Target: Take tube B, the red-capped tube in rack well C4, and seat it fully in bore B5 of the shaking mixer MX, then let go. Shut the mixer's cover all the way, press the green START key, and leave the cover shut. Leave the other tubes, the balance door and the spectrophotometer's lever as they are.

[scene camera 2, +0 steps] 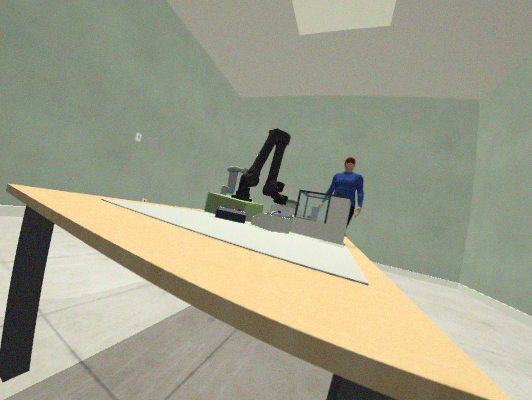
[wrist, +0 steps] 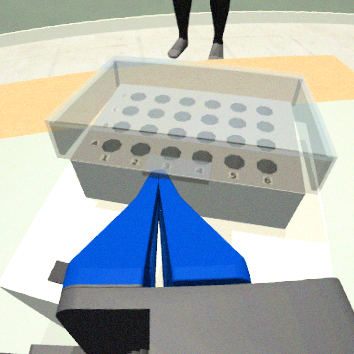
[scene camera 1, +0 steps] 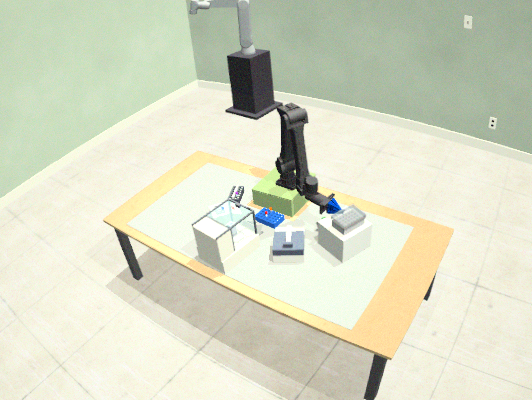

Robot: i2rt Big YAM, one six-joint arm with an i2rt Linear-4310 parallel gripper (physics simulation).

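Frame: origin at the arm's base, x ahead, y left, z up, level; centimetres.
Where they show: gripper, fingertip midpoint: [scene camera 2: 284,202] [wrist: 158,178] [scene camera 1: 343,212]; arm's base, link origin: [scene camera 2: 241,199] [scene camera 1: 289,183].
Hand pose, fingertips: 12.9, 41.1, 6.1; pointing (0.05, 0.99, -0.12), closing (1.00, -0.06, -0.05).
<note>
Each offset is from my fingertips to the top centre of the thing, as dx, dy, dz. "pt": to the spot under its first point.
The mixer MX {pt +11.9, +4.4, -6.3} [scene camera 1: 337,241] [wrist: 250,206] is a white box bearing a grey block with bores. Its clear cover {pt +6.9, -1.9, +2.1} [wrist: 315,167] lies over the bores; whether it is fully down I cannot tell. Bore B5 [wrist: 235,140] shows dark through the cover, with no red cap. My gripper [scene camera 1: 341,211] [wrist: 158,178] is shut and empty, its blue fingertips at the tab on the cover's front edge; contact is unclear. A red-capped tube {+7.4, -40.7, -11.6} [scene camera 1: 266,213] stands in the blue rack {+6.4, -39.7, -14.1} [scene camera 1: 274,221]; its well cannot be read. A small green spot {pt +4.5, -7.4, -3.4} [scene camera 1: 324,218], possibly the START key, shows beside the block.
The glass-sided balance {+31.6, -40.2, +5.2} [scene camera 1: 215,245] [scene camera 2: 339,215] stands at the left. The dark-lidded spectrophotometer {+17.7, -18.4, -6.9} [scene camera 1: 295,249] is between balance and mixer. A black rack {+1.1, -67.8, -12.3} [scene camera 1: 233,196] [scene camera 2: 230,215] holds tubes behind the balance. The arm stands on a green block [scene camera 1: 272,200] [scene camera 2: 225,206]. A person [scene camera 2: 346,186] stands beyond the table.
</note>
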